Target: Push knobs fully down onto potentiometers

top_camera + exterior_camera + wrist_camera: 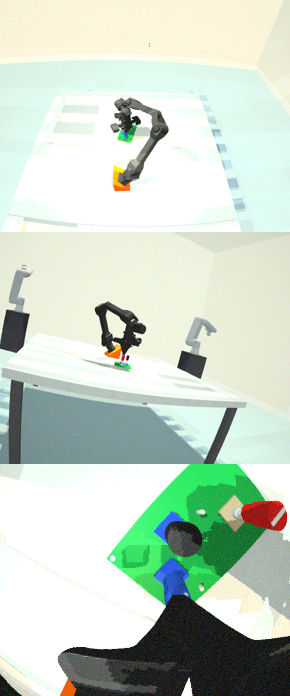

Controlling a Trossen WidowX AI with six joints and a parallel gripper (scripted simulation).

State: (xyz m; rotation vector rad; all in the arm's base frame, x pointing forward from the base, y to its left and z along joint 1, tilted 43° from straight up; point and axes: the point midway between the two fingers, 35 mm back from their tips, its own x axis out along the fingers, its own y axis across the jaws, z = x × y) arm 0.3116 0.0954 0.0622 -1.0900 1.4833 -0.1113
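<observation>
Right now the blue knob is 1 cm below my gripper tip. Also, from my gripper tip: red knob (8 cm ahead, 1 cm to the right).
</observation>
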